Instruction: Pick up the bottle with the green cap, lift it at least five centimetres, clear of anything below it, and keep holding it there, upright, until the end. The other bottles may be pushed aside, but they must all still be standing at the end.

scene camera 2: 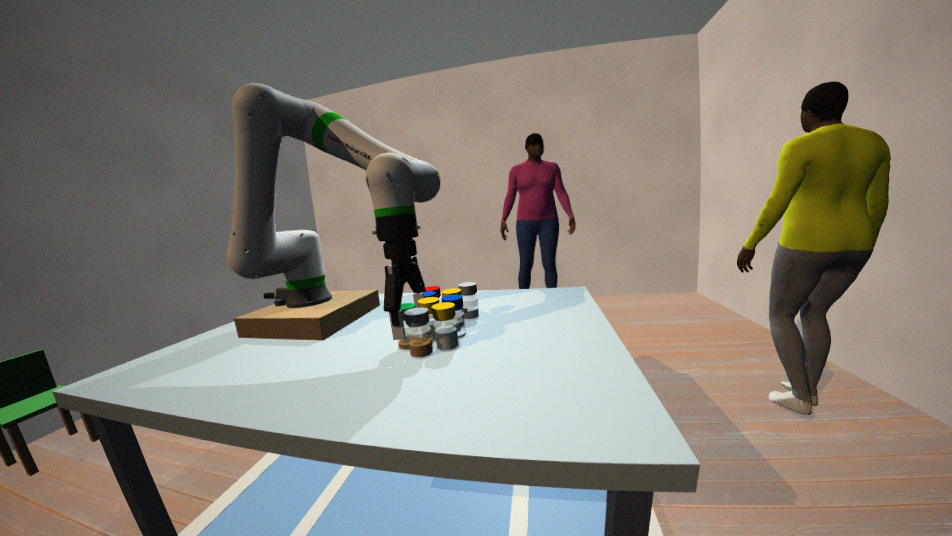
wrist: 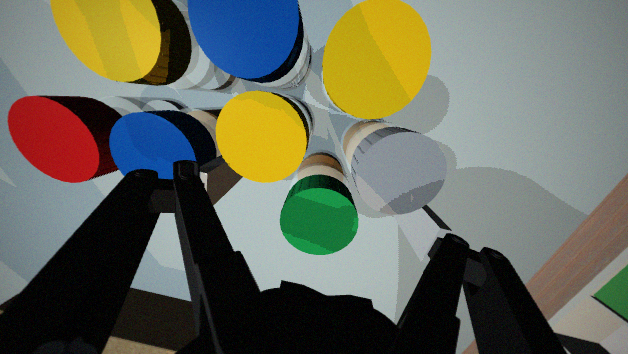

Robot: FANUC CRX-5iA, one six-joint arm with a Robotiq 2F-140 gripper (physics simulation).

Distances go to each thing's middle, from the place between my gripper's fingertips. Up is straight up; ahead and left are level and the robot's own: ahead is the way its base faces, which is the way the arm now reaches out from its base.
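Positions from my hand: green-capped bottle (wrist: 319,217), 10 mm behind; red-capped bottle (wrist: 66,137), 170 mm to the left and 10 mm behind.
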